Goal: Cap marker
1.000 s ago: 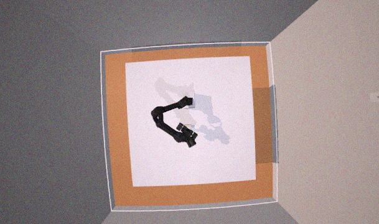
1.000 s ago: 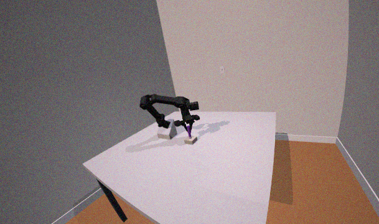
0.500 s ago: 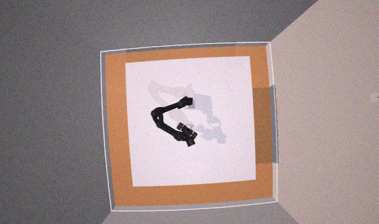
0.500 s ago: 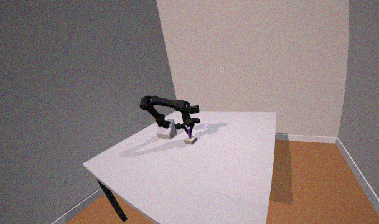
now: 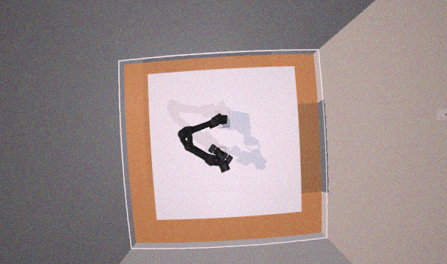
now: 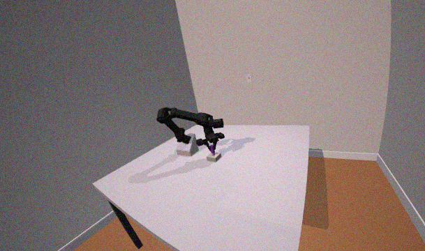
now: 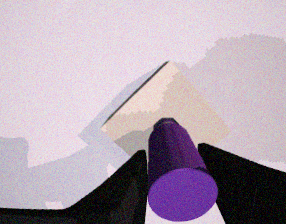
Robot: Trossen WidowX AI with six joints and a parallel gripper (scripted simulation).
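My gripper tip is 10 mm below the purple cap.
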